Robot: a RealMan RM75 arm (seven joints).
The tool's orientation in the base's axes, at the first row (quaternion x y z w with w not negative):
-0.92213, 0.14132, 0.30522, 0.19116
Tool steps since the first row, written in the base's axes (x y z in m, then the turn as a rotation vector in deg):
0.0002, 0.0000, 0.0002, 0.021, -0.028, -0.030
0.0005, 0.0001, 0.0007, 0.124, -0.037, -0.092
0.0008, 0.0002, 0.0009, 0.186, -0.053, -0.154
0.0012, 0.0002, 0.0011, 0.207, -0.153, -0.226
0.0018, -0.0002, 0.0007, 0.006, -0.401, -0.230
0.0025, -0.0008, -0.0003, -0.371, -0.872, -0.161
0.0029, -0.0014, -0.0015, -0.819, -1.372, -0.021
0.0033, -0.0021, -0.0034, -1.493, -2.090, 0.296
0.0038, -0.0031, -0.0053, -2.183, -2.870, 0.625
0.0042, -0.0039, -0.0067, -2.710, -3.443, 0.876
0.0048, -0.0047, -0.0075, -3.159, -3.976, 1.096
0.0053, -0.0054, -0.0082, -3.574, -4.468, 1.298
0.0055, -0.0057, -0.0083, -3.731, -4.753, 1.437
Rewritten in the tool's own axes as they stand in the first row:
0.0000, -0.0001, -0.0002, 0.039, 0.025, -0.001
-0.0001, -0.0005, -0.0007, 0.158, 0.011, -0.011
0.0000, -0.0007, -0.0010, 0.247, 0.018, -0.004
0.0002, -0.0009, -0.0013, 0.322, 0.118, -0.005
0.0010, -0.0007, -0.0015, 0.204, 0.415, -0.009
0.0022, -0.0002, -0.0014, -0.062, 0.956, -0.075
0.0034, 0.0005, -0.0010, -0.423, 1.532, -0.170
0.0050, 0.0015, -0.0001, -1.037, 2.338, -0.377
0.0067, 0.0027, 0.0006, -1.662, 3.203, -0.611
0.0079, 0.0037, 0.0011, -2.142, 3.843, -0.781
0.0090, 0.0044, 0.0010, -2.548, 4.427, -0.949
0.0099, 0.0050, 0.0010, -2.923, 4.966, -1.103
0.0102, 0.0052, 0.0008, -3.089, 5.241, -1.251

